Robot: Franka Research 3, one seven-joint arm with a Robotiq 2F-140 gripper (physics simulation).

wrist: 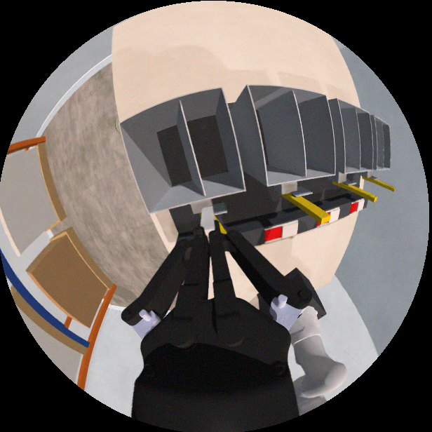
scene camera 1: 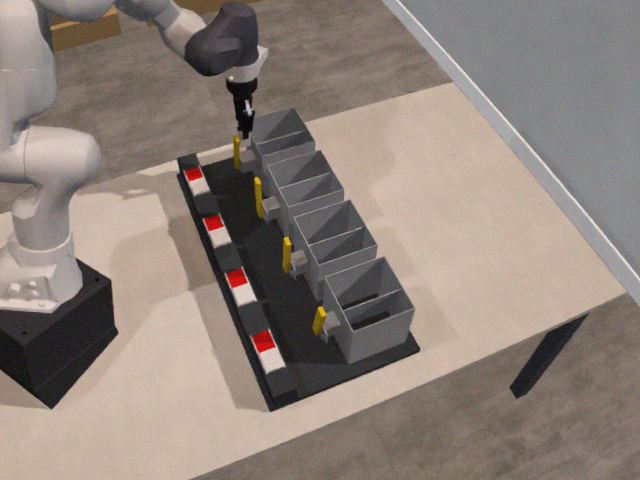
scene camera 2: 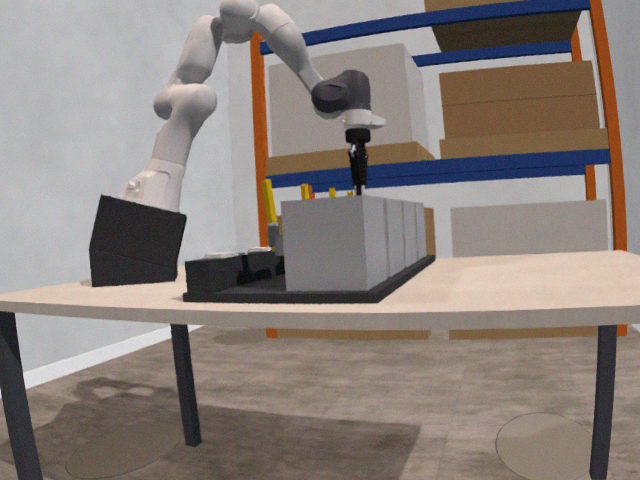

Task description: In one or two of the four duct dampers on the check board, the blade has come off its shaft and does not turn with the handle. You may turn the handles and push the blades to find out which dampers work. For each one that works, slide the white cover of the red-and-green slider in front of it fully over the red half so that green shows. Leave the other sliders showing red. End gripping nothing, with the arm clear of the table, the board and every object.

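Observation:
My gripper [scene camera 1: 245, 135] [scene camera 2: 359, 190] [wrist: 208, 214] is shut and empty, pointing down beside the farthest damper [scene camera 1: 289, 152] [wrist: 135, 150], close to its yellow handle [scene camera 1: 236, 152]. In the wrist view the fingers hide most of that handle; whether they touch it I cannot tell. The other handles [scene camera 1: 258, 197] [scene camera 1: 286, 254] [scene camera 1: 319, 320] stand roughly upright. Each grey damper box shows an upright blade across its middle. All four sliders show red [scene camera 1: 193, 173] [scene camera 1: 214, 223] [scene camera 1: 237, 277] [scene camera 1: 264, 341] beside their white covers [scene camera 1: 200, 186] [scene camera 1: 220, 237] [scene camera 1: 244, 294] [scene camera 1: 272, 360]. No green shows.
The black check board [scene camera 1: 320, 379] [scene camera 2: 330, 296] lies on the table [scene camera 1: 465, 206] [scene camera 2: 516, 279], between the arm's black base [scene camera 1: 77, 356] [scene camera 2: 136, 248] and the far side of the table. Grey damper boxes stand in a row close together. A shelf rack [scene camera 2: 612, 155] stands behind the table.

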